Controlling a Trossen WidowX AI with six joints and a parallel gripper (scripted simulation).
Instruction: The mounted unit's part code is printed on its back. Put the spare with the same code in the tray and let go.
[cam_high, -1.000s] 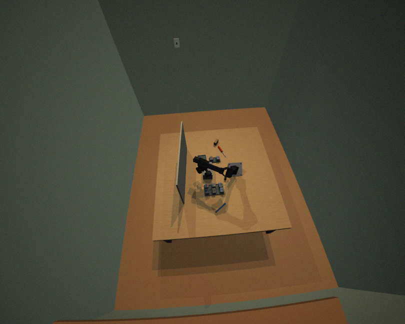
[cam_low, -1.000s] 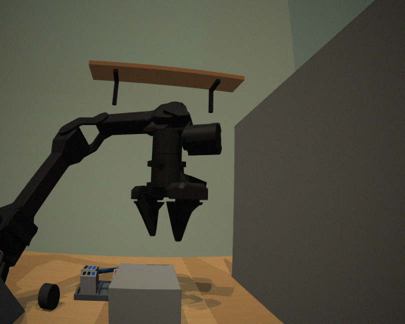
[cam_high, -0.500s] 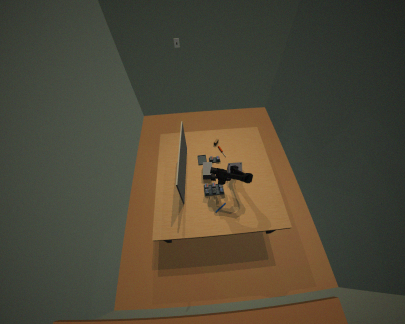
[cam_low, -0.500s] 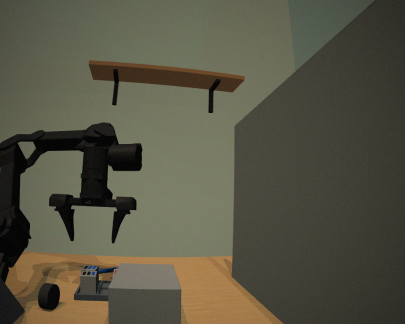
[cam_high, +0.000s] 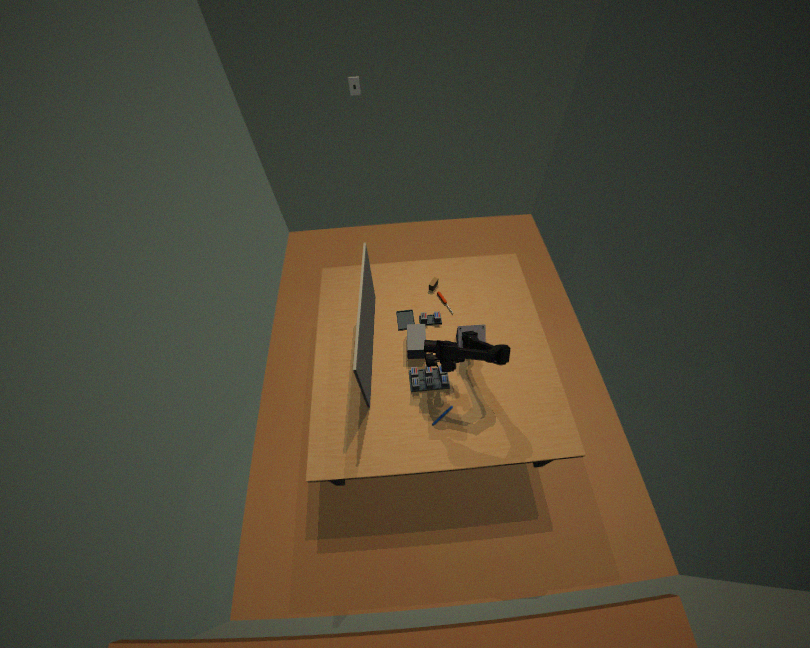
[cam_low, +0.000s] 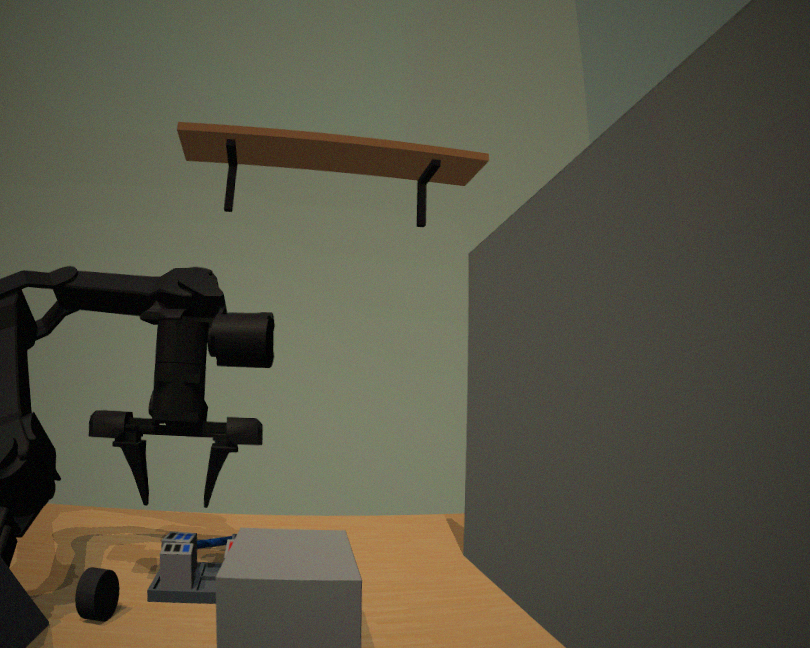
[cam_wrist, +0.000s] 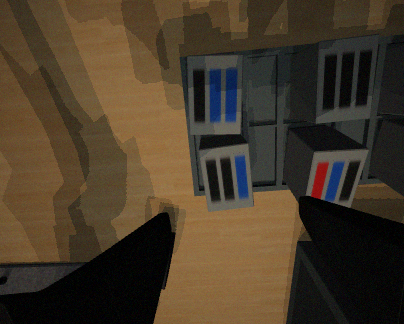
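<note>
The grey spare block lies 60 mm below my gripper tip. The rest, counted from my gripper tip: grey mounted unit (170 mm to the right, 110 mm ahead, 50 mm below); black tape roll (80 mm to the right, 80 mm below, 70 mm behind); dark spare rack (90 mm below, 70 mm ahead, 30 mm to the left).
</note>
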